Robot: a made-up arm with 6 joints.
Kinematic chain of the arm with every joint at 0, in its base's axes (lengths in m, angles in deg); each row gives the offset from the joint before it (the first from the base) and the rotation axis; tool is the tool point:
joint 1: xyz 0 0 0.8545 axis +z
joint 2: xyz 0.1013 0 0 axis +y
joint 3: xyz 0 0 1.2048 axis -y
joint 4: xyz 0 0 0.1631 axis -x
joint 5: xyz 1.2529 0 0 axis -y
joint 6: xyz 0.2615 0 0 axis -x
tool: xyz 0 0 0
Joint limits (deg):
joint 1: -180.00..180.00
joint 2: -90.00..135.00
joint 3: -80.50..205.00
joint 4: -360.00..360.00
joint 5: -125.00..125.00
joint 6: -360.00..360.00
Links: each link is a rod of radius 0.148 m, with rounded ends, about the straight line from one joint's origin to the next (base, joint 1, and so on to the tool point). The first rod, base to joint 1, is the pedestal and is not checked.
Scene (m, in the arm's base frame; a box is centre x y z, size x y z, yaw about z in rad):
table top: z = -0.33
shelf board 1: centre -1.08 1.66 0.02 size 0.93 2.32 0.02 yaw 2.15
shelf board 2: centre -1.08 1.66 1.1 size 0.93 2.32 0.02 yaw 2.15
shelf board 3: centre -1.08 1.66 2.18 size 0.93 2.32 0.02 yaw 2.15
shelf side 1: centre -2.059 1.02 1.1 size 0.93 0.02 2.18 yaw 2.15
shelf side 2: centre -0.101 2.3 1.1 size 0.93 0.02 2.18 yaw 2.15
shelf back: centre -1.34 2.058 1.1 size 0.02 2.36 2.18 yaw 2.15
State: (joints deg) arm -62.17 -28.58 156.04 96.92 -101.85 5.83
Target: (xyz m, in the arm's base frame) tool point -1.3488 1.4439 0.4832
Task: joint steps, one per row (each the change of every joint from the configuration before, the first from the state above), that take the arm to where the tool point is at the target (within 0.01 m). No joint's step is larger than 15 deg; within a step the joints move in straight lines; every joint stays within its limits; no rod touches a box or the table.
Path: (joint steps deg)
1: 6.12 6.14 12.24 3.31 4.41 2.75
2: 6.13 6.14 12.24 3.32 4.42 2.75
3: 6.12 6.14 12.24 3.31 4.41 2.75
4: 6.12 6.14 12.24 3.31 4.41 2.75
5: -3.72 -11.37 -3.60 -1.53 -4.26 -2.75
6: -3.72 -11.36 -3.60 -1.52 -4.26 -2.75
7: -3.72 -11.36 -3.60 -1.53 -4.26 -2.75
8: -3.72 -11.36 -3.59 -1.53 -4.26 -2.75
9: -0.65 -5.82 -14.90 -2.52 4.05 0.00
10: -0.65 -5.82 -14.90 -2.52 4.05 0.00
11: -0.65 -5.81 -14.89 -2.52 4.05 0.00

